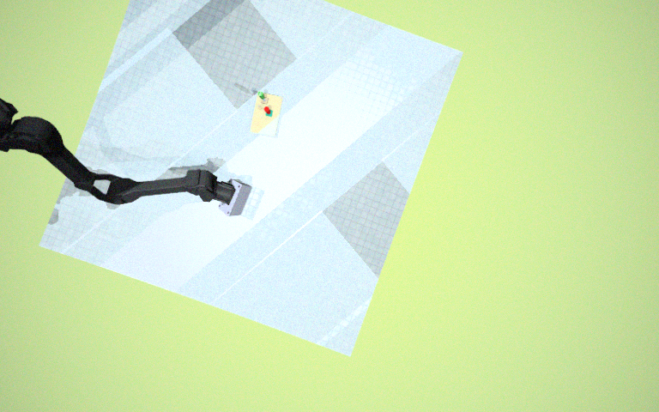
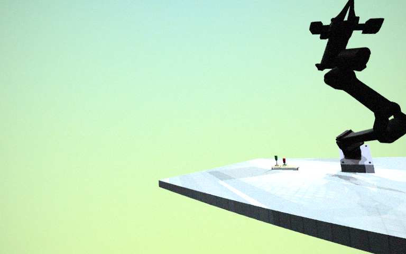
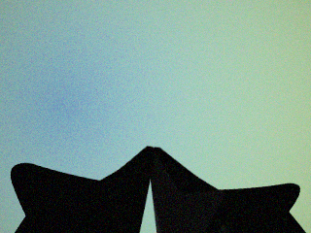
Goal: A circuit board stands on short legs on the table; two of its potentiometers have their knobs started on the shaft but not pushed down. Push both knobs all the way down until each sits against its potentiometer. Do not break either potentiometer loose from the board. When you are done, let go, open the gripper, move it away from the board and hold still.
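The red knob lies 48 cm ahead of my gripper tip, 42 cm to the right of it and 56 cm below it. The rest, counted from my gripper tip: green knob: 51 cm ahead, 38 cm to the right, 53 cm below.
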